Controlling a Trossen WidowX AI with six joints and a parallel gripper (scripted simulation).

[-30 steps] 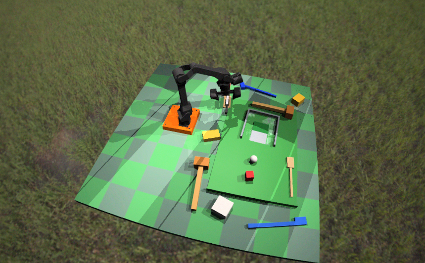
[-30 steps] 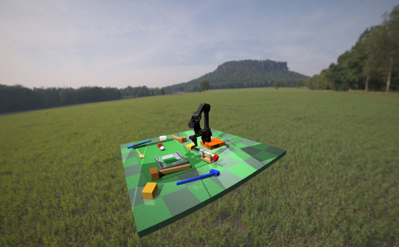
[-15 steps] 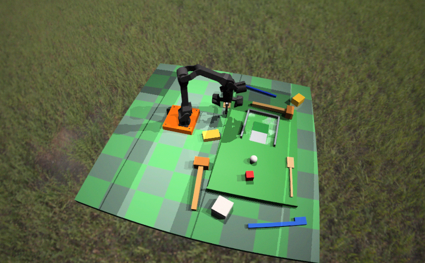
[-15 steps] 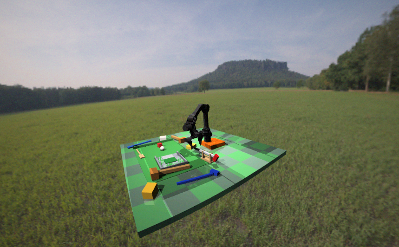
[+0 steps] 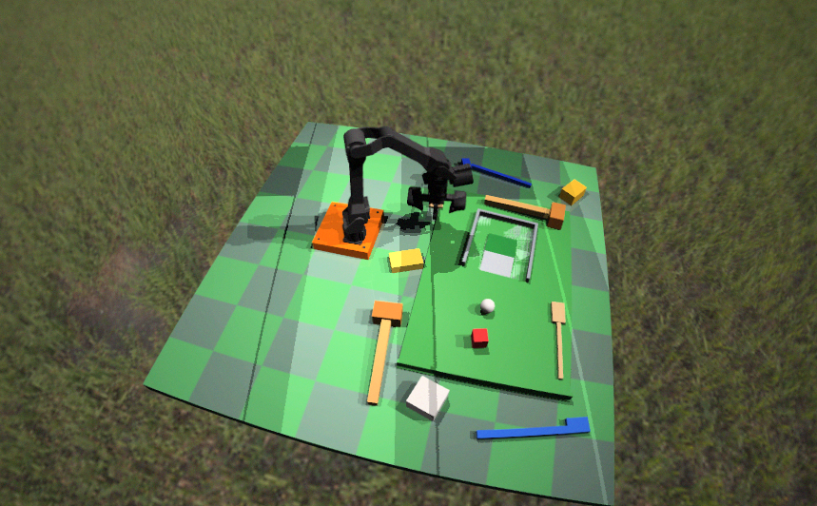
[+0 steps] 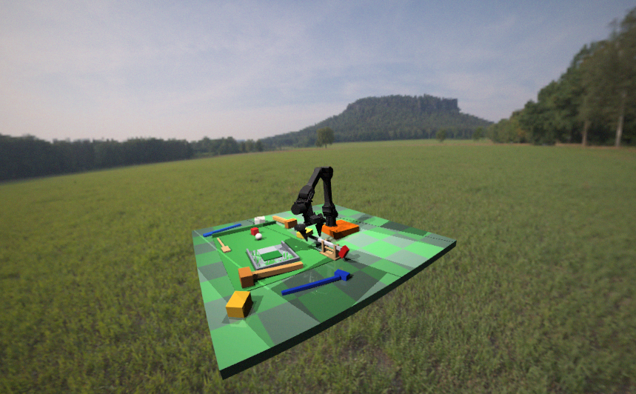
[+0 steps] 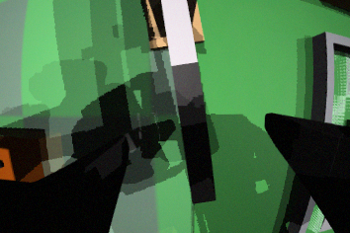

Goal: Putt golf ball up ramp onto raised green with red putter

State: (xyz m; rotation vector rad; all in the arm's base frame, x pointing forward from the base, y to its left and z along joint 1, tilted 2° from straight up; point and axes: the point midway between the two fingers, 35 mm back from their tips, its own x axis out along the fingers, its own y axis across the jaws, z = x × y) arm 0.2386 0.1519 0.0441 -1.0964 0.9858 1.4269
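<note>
My gripper tip is 110 mm to the right of the red putter and 20 mm past it. The rest, counted from my gripper tip: white golf ball: 310 mm to the right, 220 mm ahead, 30 mm below; then red cube: 420 mm to the right, 210 mm ahead, 30 mm below; then thin tan paddle: 440 mm ahead, 340 mm to the right, 50 mm below.
</note>
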